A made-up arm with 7 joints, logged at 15 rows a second.
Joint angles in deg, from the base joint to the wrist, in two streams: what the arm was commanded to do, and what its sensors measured. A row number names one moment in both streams.
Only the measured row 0 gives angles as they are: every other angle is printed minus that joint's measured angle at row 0.
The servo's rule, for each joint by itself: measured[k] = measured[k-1] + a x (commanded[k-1-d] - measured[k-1]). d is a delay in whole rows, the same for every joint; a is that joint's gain. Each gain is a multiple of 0.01, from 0.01 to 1. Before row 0 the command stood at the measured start. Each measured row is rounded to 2 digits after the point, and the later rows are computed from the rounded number. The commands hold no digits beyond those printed.
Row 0, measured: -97.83, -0.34, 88.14, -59.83, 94.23, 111.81, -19.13
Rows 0 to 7, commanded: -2.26, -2.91, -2.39, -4.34, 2.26, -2.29, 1.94; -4.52, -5.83, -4.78, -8.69, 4.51, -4.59, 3.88; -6.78, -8.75, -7.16, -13.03, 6.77, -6.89, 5.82; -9.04, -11.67, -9.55, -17.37, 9.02, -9.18, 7.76; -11.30, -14.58, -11.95, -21.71, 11.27, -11.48, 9.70; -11.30, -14.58, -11.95, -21.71, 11.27, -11.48, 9.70; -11.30, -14.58, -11.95, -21.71, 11.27, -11.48, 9.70; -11.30, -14.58, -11.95, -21.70, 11.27, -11.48, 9.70
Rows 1 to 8, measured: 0.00, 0.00, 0.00, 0.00, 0.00, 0.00, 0.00; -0.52, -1.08, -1.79, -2.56, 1.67, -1.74, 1.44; -1.44, -2.84, -4.03, -6.18, 3.77, -3.91, 3.25; -2.67, -5.03, -6.38, -10.22, 5.99, -6.17, 5.15; -4.14, -7.49, -8.76, -14.44, 8.23, -8.46, 7.08; -5.79, -10.11, -11.15, -18.73, 10.48, -10.76, 9.02; -7.06, -11.76, -11.75, -20.49, 11.06, -11.31, 9.52; -8.04, -12.80, -11.90, -21.21, 11.22, -11.44, 9.65
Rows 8 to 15, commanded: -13.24, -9.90, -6.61, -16.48, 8.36, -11.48, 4.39; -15.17, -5.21, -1.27, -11.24, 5.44, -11.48, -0.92; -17.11, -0.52, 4.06, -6.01, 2.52, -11.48, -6.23; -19.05, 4.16, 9.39, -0.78, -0.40, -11.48, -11.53; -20.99, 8.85, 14.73, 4.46, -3.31, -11.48, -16.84; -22.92, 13.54, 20.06, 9.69, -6.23, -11.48, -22.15; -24.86, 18.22, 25.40, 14.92, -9.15, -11.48, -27.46; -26.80, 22.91, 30.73, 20.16, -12.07, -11.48, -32.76
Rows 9 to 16, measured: -8.79, -13.46, -11.94, -21.50, 11.26, -11.47, 9.69; -9.81, -12.14, -7.94, -18.54, 9.11, -11.48, 5.77; -11.04, -9.58, -2.94, -14.23, 6.39, -11.48, 0.82; -12.44, -6.23, 2.31, -9.38, 3.53, -11.48, -4.40; -13.96, -2.39, 7.62, -4.31, 0.62, -11.48, -9.68; -15.58, 1.77, 12.95, 0.86, -2.29, -11.48, -14.98; -17.27, 6.12, 18.28, 6.07, -5.21, -11.48, -20.29; -19.02, 10.60, 23.62, 11.29, -8.13, -11.48, -25.60
